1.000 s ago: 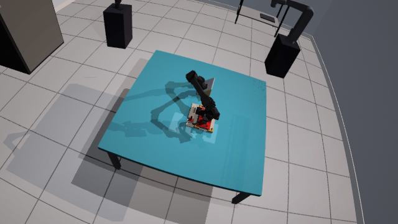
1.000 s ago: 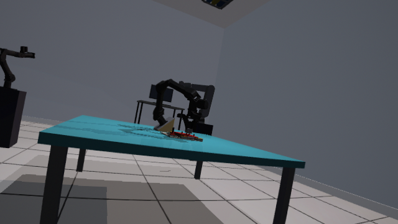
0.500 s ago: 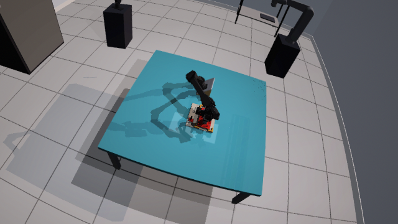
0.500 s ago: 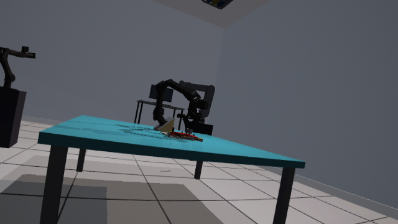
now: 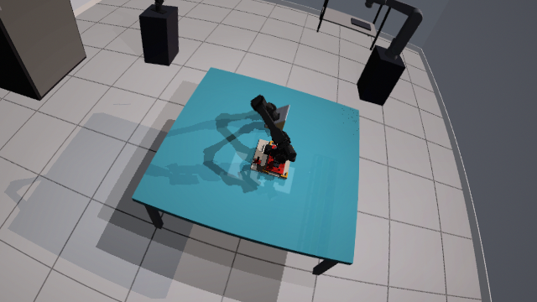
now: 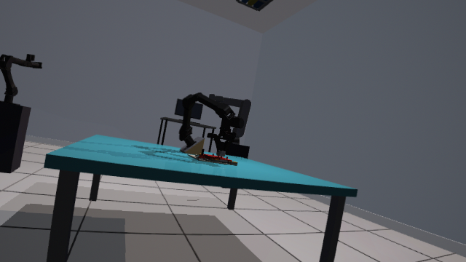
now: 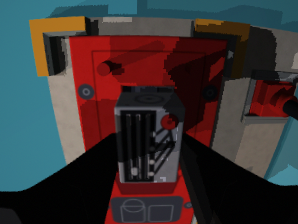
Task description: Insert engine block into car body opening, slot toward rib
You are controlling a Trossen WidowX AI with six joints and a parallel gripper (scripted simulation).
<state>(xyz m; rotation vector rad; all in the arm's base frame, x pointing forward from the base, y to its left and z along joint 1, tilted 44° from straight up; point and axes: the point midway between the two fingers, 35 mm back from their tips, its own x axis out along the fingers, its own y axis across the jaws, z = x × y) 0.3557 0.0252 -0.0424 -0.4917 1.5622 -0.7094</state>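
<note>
Now: the engine block 10 mm below my gripper tip.
</note>
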